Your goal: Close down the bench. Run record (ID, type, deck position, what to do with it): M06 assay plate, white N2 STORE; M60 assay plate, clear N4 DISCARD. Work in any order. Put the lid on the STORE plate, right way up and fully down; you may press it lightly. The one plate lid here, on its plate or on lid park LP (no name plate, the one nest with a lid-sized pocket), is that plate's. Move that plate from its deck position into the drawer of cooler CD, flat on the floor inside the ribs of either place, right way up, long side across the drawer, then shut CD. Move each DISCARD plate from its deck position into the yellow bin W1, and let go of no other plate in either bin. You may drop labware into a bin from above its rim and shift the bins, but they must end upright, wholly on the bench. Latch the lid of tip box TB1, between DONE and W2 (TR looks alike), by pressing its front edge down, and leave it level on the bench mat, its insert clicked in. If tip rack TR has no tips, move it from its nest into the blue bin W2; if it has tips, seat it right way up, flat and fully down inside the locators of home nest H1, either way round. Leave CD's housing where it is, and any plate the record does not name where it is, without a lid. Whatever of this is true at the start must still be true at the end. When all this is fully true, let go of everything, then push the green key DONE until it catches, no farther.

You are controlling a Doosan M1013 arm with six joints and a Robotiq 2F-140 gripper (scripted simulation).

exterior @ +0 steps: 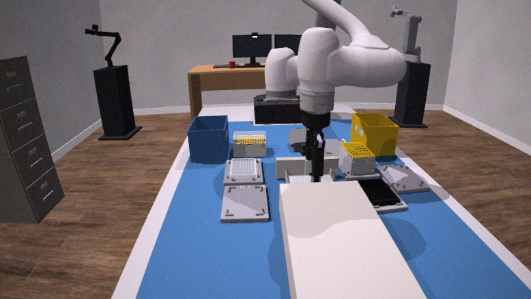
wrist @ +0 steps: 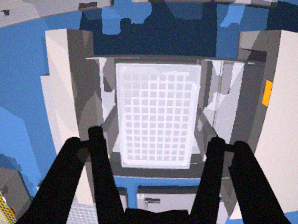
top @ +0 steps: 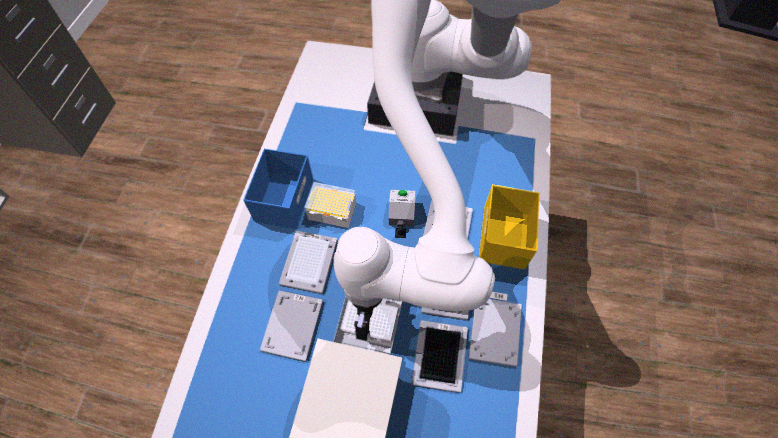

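Now: hand 1 cm above the clear plate lid. From my hand the other things lie so: white plate M06 (2 cm below); then cooler CD (17 cm ahead, 1 cm to the left, 1 cm below); then cooler CD's drawer (4 cm ahead, 2 cm below).
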